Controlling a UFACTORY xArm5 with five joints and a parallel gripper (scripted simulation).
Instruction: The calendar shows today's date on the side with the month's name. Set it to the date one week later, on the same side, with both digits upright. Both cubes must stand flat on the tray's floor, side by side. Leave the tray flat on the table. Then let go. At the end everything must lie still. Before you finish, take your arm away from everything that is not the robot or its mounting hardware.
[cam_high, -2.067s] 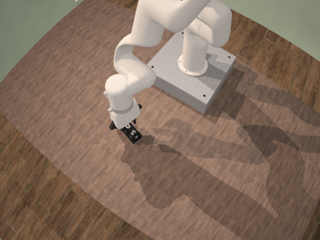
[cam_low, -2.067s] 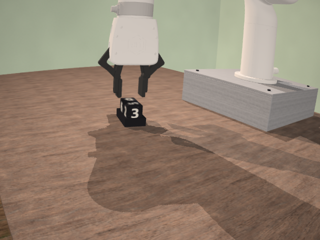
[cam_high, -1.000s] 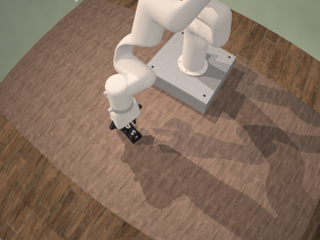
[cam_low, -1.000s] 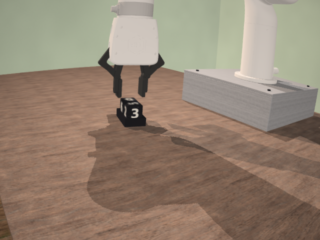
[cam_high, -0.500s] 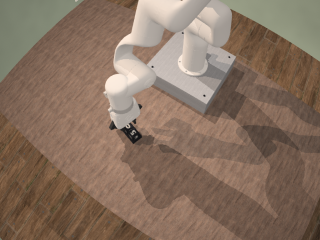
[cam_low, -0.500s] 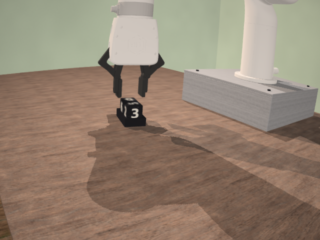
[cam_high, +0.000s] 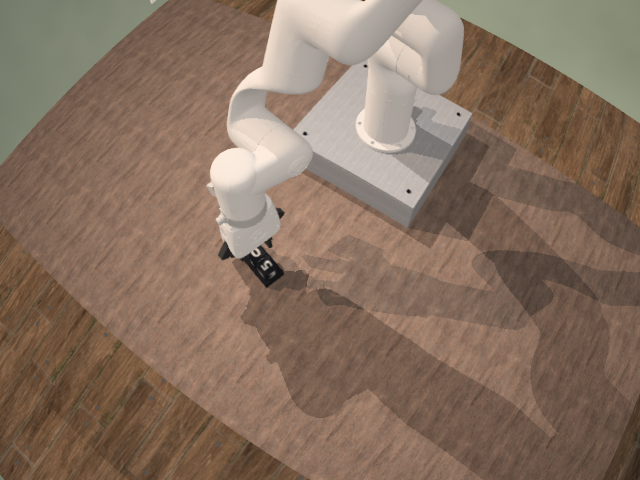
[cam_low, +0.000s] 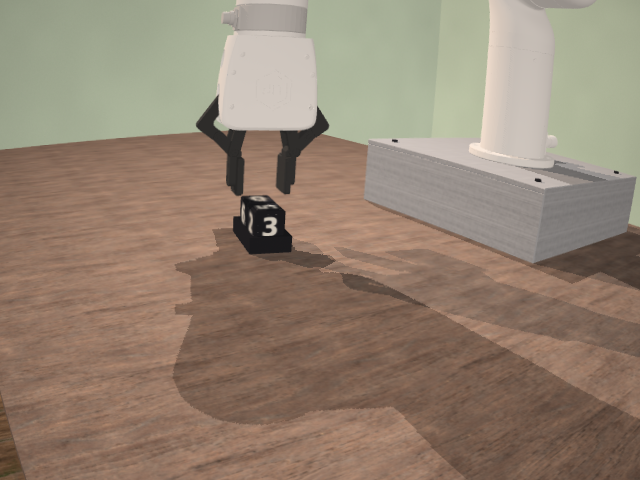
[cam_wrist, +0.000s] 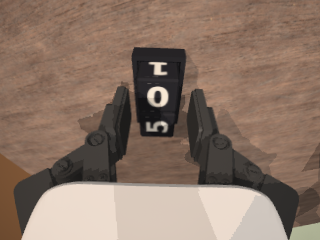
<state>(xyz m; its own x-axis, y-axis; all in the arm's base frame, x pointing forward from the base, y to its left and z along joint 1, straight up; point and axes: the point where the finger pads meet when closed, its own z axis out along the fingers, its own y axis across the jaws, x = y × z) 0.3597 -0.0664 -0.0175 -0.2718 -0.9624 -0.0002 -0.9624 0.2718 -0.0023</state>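
Right now my hand is 1 cm short of the cube, 3 cm to the right of it and 4 cm above it. From my hand the other things lie so: tray: 1 cm ahead, 2 cm to the left, 6 cm below.
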